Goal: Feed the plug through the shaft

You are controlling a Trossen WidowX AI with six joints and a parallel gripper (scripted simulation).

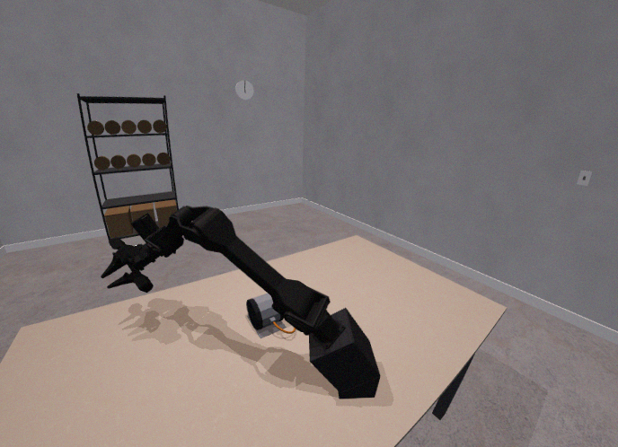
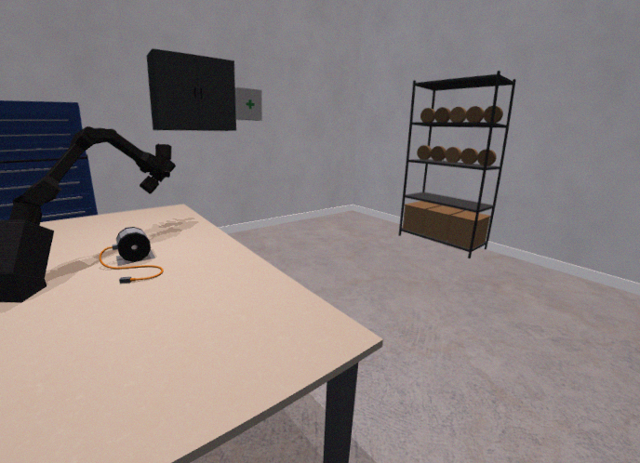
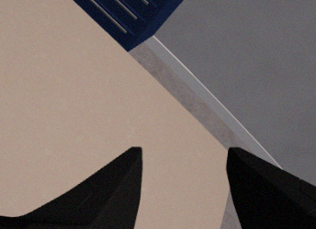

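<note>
Right now the dark grey plug is 18 cm behind my hand, 61 cm to the right of it and 22 cm below it.
</note>
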